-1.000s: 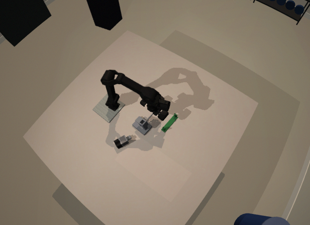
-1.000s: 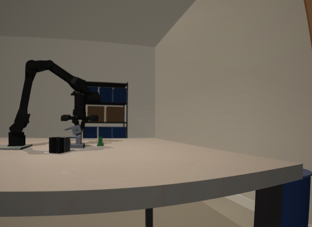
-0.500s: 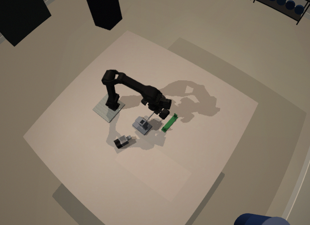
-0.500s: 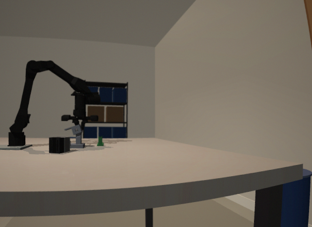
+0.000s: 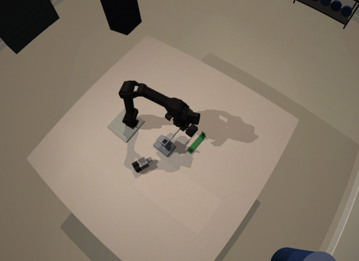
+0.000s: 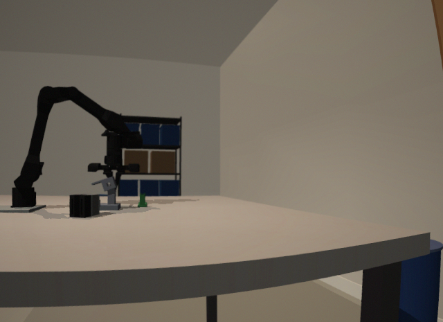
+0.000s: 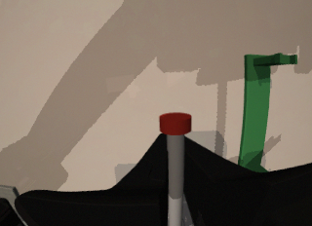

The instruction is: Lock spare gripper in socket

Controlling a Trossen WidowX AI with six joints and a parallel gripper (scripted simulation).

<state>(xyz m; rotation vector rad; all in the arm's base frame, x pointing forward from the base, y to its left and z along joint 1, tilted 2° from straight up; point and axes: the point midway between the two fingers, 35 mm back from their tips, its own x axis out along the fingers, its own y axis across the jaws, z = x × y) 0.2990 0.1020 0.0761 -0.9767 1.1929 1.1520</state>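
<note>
My gripper tip is now 100 mm short of the green cradle, 20 mm to the left of it and 30 mm above it. Round my gripper tip: spare gripper 90 mm behind, 290 mm to the right, 30 mm below; then grey mount 40 mm behind, 130 mm to the right.
</note>
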